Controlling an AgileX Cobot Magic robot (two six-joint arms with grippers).
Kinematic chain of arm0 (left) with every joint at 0, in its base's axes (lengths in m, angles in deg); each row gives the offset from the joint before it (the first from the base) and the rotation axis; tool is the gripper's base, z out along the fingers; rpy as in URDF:
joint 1: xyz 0 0 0.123 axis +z
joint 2: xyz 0 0 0 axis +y
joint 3: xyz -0.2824 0 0.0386 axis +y
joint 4: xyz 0.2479 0 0.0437 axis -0.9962 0 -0.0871
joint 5: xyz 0 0 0 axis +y
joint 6: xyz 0.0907 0 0.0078 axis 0.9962 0 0.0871
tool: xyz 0 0 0 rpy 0 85 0
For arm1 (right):
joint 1: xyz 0 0 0.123 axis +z
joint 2: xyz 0 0 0 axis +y
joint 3: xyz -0.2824 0 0.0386 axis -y
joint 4: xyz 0.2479 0 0.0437 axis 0.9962 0 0.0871
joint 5: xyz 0 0 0 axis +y
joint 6: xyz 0.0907 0 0.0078 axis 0.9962 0 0.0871
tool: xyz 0 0 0 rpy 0 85 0
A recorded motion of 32 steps. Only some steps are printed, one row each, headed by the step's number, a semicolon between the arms.
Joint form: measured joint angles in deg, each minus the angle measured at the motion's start. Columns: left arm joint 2, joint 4, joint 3, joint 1, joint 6, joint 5; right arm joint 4, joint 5, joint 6, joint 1, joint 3, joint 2.
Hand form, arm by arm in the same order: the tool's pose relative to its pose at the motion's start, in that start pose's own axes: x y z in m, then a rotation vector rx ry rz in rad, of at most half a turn. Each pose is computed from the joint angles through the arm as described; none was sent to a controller.
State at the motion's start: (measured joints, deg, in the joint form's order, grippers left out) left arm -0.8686 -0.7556 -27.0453 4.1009 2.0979 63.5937; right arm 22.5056 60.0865 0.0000 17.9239 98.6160 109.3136
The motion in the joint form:
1: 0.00 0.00 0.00 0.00 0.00 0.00; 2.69 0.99 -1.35 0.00 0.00 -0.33
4: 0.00 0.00 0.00 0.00 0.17 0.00; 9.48 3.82 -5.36 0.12 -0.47 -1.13
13: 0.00 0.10 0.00 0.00 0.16 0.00; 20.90 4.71 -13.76 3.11 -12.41 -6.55
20: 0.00 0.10 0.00 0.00 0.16 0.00; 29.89 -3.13 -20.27 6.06 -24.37 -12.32
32: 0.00 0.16 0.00 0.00 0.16 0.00; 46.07 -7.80 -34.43 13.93 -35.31 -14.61
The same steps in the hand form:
1: 0.0000 0.0000 0.0000 0.0000 0.0000 0.0000; 0.0016 0.0046 -0.0025 -0.0422 0.0115 -0.0025
4: 0.0000 0.0000 0.0000 0.0000 0.0000 0.0030; 0.0074 0.0163 -0.0076 -0.1518 0.0502 -0.0220
13: 0.0000 -0.0001 0.0000 0.0016 -0.0001 0.0020; 0.0523 0.0407 -0.0025 -0.3322 0.1581 -0.0630
20: 0.0000 -0.0001 0.0000 0.0016 -0.0001 0.0020; 0.0871 0.0540 0.0014 -0.4238 0.1052 -0.0494
32: 0.0000 -0.0002 0.0000 0.0025 -0.0001 0.0016; 0.1363 0.0888 0.0219 -0.6050 0.1224 -0.1025

